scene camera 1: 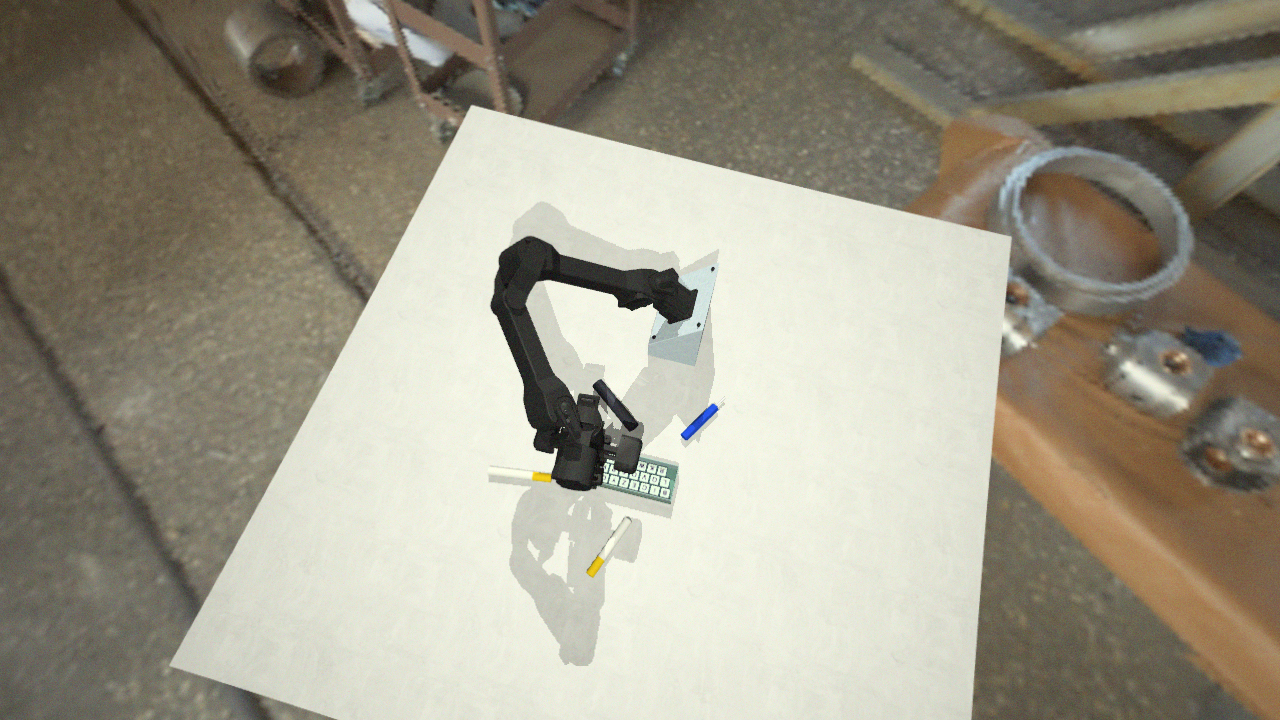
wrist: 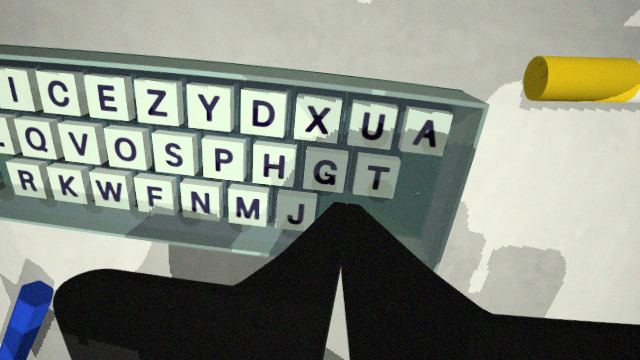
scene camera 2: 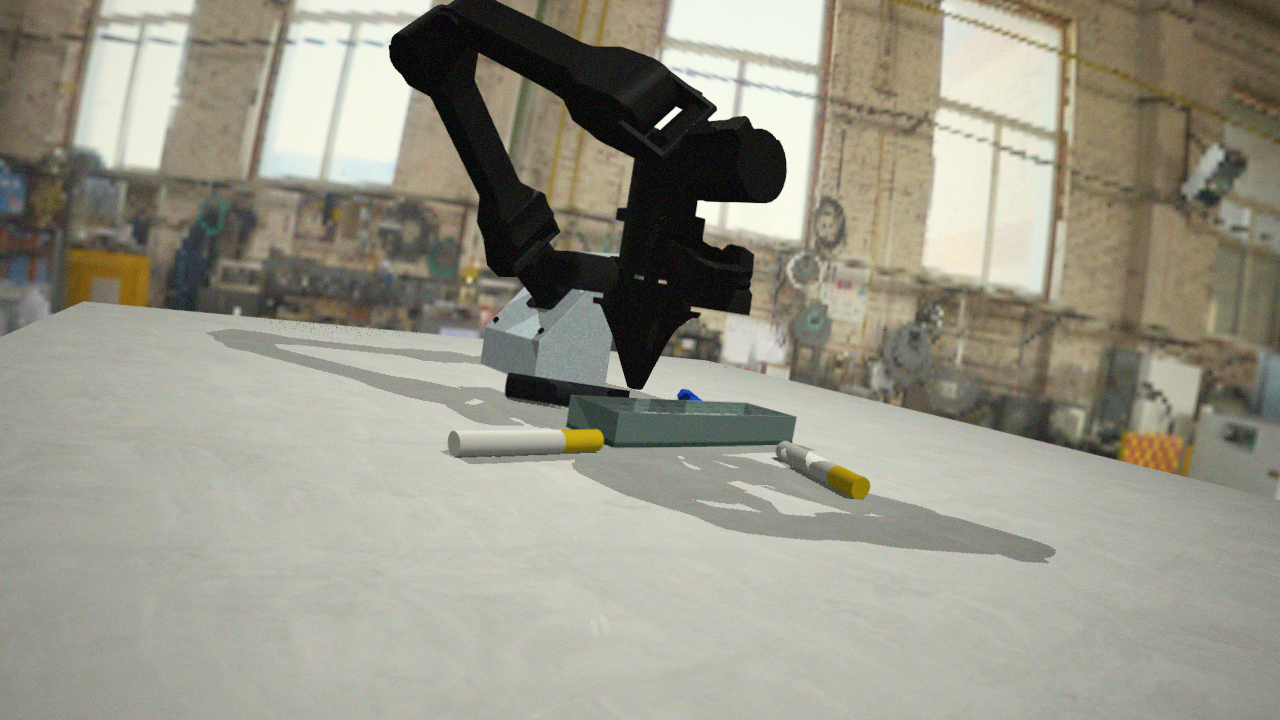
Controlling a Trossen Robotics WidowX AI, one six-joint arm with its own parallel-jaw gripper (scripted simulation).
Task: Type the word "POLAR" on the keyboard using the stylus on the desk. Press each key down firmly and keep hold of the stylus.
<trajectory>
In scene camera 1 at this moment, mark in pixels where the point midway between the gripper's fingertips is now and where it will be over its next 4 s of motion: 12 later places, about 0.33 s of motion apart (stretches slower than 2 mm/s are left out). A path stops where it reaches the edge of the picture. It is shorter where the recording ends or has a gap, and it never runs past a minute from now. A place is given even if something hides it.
The gripper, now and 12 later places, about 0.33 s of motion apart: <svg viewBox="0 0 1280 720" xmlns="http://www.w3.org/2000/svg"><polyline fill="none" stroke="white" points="590,457 605,447 629,452 644,456 647,450 647,448 656,444 670,435 685,425 698,416 708,407 709,406 709,407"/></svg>
</trajectory>
